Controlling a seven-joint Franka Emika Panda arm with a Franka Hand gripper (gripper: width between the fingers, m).
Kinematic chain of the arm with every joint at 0, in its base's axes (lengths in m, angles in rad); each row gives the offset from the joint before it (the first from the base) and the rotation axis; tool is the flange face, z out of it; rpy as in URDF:
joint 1: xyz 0 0 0.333 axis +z
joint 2: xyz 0 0 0 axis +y
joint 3: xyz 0 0 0.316 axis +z
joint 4: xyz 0.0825 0 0 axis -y
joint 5: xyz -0.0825 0 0.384 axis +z
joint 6: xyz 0 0 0 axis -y
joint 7: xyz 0.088 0 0 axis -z
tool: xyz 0 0 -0.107 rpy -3.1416 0 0
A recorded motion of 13 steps. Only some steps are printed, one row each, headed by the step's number.
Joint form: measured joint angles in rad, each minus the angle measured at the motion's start. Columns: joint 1, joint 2, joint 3, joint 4, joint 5, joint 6, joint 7.
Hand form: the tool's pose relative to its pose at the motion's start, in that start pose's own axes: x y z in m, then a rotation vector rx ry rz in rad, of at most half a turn. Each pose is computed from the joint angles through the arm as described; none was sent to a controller.
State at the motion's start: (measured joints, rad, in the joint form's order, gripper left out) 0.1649 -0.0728 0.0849 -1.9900 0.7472 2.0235 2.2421
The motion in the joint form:
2: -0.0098 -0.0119 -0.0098 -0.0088 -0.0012 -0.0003 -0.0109
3: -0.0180 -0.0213 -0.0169 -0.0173 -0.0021 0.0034 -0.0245
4: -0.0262 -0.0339 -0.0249 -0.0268 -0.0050 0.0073 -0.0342
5: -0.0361 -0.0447 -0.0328 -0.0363 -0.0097 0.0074 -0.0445
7: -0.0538 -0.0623 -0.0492 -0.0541 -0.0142 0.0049 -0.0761
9: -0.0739 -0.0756 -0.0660 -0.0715 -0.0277 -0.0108 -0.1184
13: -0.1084 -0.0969 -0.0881 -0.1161 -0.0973 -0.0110 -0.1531
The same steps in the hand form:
2: 0.0053 -0.0049 -0.0087 0.0116 -0.0087 0.0018
3: 0.0099 -0.0091 -0.0153 0.0232 -0.0168 -0.0009
4: 0.0147 -0.0126 -0.0233 0.0375 -0.0252 -0.0012
5: 0.0205 -0.0170 -0.0306 0.0496 -0.0294 -0.0004
7: 0.0323 -0.0255 -0.0430 0.0668 -0.0372 -0.0071
9: 0.0466 -0.0351 -0.0532 0.0766 -0.0289 -0.0233
13: 0.0765 -0.0531 -0.0647 0.1232 0.0200 -0.0260

